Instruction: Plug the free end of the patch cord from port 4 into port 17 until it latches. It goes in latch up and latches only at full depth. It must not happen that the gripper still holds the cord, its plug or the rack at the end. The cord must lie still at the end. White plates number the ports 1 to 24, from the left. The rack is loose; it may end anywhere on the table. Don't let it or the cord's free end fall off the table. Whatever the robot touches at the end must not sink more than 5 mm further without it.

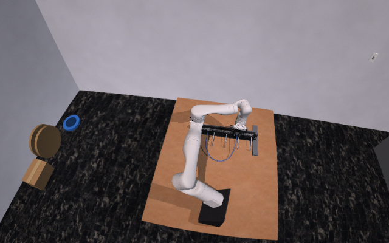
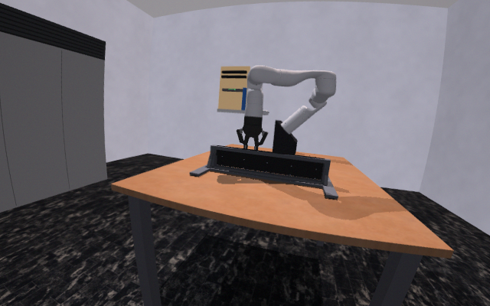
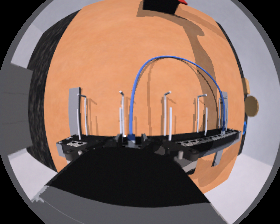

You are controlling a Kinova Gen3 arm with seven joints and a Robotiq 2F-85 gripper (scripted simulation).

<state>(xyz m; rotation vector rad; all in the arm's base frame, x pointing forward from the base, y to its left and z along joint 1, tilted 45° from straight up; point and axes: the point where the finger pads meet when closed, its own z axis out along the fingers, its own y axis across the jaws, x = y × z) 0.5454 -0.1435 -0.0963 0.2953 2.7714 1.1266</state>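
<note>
My gripper is now 10 mm short of the plug and 10 mm above it.
</note>
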